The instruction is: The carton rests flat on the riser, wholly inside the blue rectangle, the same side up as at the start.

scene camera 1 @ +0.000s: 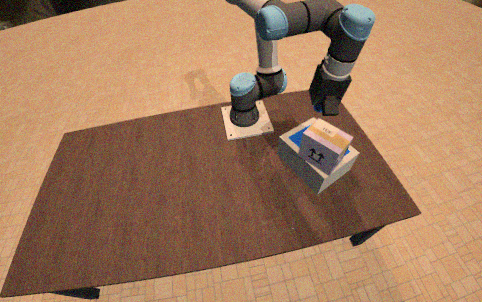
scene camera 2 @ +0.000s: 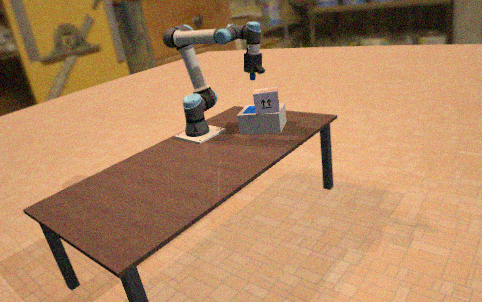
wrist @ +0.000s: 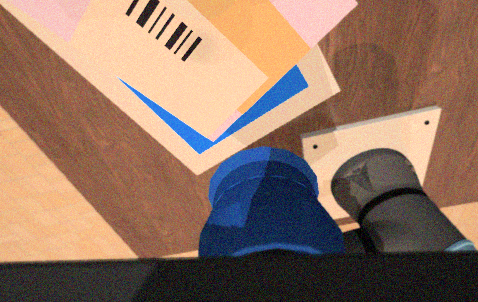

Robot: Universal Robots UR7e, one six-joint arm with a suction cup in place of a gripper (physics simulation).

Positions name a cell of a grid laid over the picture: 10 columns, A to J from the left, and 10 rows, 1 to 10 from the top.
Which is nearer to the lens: the carton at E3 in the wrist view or the grey riser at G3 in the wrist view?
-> The carton.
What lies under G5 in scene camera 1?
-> A carton.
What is my suction cup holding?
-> Nothing.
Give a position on my suction cup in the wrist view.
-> F7
